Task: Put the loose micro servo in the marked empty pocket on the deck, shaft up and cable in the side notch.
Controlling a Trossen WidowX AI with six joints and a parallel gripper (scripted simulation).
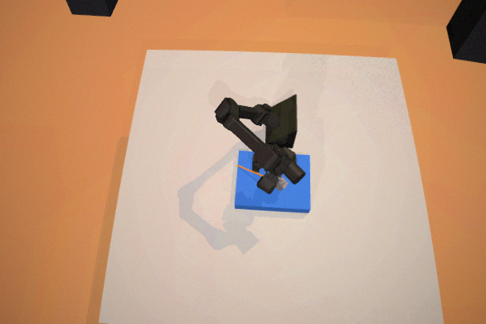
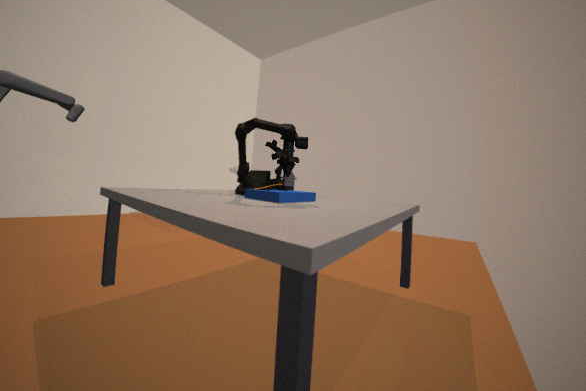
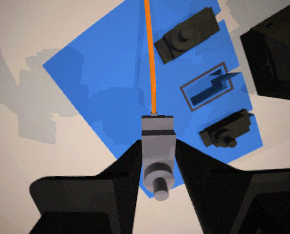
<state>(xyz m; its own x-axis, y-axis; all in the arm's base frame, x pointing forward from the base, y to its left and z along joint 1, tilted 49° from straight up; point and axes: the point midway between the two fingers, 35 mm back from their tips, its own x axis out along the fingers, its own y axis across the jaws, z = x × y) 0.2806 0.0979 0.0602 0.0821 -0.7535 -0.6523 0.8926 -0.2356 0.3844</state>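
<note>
The blue deck is 10 mm ahead of my gripper tip and 100 mm below it.
</note>
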